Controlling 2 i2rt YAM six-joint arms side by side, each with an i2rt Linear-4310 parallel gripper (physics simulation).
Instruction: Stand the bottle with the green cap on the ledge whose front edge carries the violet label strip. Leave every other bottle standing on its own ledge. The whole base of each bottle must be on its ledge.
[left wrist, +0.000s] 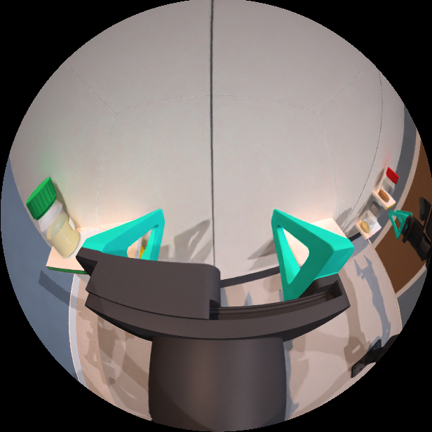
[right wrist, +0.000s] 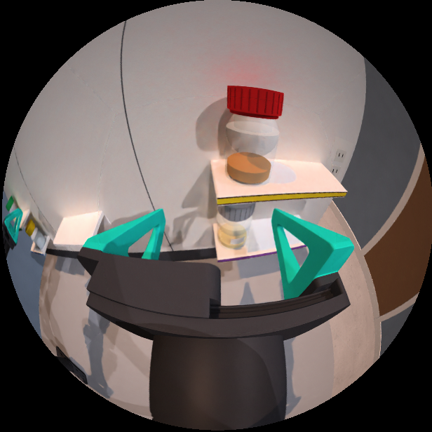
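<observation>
The green-capped bottle (left wrist: 56, 222) stands on the upper left ledge (left wrist: 60, 262), which has a green front strip. My left gripper (left wrist: 217, 215) is open and empty, to the right of that bottle. The violet-strip ledge (right wrist: 260, 245) is the lower right one; a grey-capped bottle (right wrist: 233, 231) stands at its left part. Above it, a red-capped bottle (right wrist: 254, 130) stands on the yellow-strip ledge (right wrist: 312, 182). My right gripper (right wrist: 218, 214) is open and empty in front of these ledges; its right finger hides part of the violet-strip ledge. A yellow-capped bottle (right wrist: 35, 234) stands below the green-capped one.
A middle ledge (left wrist: 330, 227) (right wrist: 77, 230) with no bottle on it juts from the wall between the two stacks. The yellow-strip ledge overhangs the violet-strip one closely. A pale wall (left wrist: 260, 125) (right wrist: 170, 100) rises behind the ledges.
</observation>
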